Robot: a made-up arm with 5 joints.
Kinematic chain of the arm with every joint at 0, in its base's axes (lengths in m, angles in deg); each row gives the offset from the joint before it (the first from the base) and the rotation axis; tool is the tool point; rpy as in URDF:
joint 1: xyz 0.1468 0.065 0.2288 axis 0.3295 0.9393 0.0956
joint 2: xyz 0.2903 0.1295 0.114 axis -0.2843 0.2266 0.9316
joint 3: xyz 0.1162 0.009 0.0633 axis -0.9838 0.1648 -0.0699
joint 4: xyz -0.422 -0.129 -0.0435 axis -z
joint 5: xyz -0.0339 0 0.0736 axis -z
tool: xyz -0.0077 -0.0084 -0.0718 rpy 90 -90 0
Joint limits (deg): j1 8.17..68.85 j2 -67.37..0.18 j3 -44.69..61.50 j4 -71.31..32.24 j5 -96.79..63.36
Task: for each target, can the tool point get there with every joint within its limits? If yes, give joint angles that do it. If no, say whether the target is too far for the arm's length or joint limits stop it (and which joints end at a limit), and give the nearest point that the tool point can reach.
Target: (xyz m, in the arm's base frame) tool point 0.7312 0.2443 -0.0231
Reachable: no: joint limits stop it (at a limit: joint 1, joint 2, joint 3, joint 4) | nearest point 0.2871 0.4374 0.1718 | short by 0.522 m
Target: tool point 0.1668 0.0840 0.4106
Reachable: yes | joints 28.78 -13.13 13.78 -46.15 -40.90
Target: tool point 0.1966 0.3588 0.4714
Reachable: yes | joints 22.14 -61.28 37.56 -51.75 -42.68
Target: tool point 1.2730 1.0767 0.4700
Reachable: no: too far | nearest point 0.4561 0.3931 0.4248 | short by 1.066 m
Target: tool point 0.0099 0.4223 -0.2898
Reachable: no: joint limits stop it (at a limit: joint 1, joint 3) | nearest point 0.1774 0.3535 0.1669 | short by 0.491 m
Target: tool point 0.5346 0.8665 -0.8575
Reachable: no: too far | nearest point 0.2757 0.4546 0.1641 | short by 1.132 m
